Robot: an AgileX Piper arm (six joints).
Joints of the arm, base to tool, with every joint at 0 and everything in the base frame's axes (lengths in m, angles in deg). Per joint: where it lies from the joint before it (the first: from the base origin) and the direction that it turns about. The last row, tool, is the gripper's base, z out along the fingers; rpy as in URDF.
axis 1: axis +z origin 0 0 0.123
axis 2: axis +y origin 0 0 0
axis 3: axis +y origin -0.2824 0 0.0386
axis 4: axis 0.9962 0 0.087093 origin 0.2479 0 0.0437
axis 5: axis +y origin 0 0 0
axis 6: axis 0.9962 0 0.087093 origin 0.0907 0 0.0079
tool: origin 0 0 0 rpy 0 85.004 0
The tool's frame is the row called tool.
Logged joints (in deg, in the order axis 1, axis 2, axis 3, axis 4, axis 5, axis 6), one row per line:
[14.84, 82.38, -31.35, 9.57, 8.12, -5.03]
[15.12, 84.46, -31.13, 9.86, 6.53, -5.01]
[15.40, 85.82, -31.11, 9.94, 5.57, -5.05]
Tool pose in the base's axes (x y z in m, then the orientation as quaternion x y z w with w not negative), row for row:
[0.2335, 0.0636, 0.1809, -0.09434, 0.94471, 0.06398, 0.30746]
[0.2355, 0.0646, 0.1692, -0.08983, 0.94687, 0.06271, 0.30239]
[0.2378, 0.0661, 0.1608, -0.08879, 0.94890, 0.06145, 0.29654]
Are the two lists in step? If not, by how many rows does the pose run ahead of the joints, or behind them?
The pose runs 1 row behind the joints: the pose in row i belongs to the joints in row i - 1.
